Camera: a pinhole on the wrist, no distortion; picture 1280 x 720 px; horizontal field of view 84.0 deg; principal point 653.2 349.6 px. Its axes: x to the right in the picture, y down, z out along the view. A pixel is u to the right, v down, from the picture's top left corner.
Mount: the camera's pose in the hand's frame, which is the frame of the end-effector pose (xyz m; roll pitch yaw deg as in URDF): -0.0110 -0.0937 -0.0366 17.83 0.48 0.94
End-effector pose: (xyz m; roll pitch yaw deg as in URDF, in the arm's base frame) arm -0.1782 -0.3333 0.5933 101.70 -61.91 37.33
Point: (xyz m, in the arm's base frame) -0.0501 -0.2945 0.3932
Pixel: 123.7 90.7
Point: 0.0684 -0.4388 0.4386
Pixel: 496.5 470.9
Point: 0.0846 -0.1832 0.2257
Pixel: outside the picture
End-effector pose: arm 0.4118 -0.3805 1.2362 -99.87 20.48 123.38
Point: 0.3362 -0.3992 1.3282
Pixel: 669.9 474.4
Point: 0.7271 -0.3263 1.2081
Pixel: behind the camera
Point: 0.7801 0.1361 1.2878
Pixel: behind the camera
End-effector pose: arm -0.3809 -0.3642 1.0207 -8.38 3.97 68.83
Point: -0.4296 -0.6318 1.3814
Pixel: 73.3 573.7
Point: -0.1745 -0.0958 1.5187
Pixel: 1042.7 465.2
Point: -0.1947 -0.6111 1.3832
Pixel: 321.6 170.4
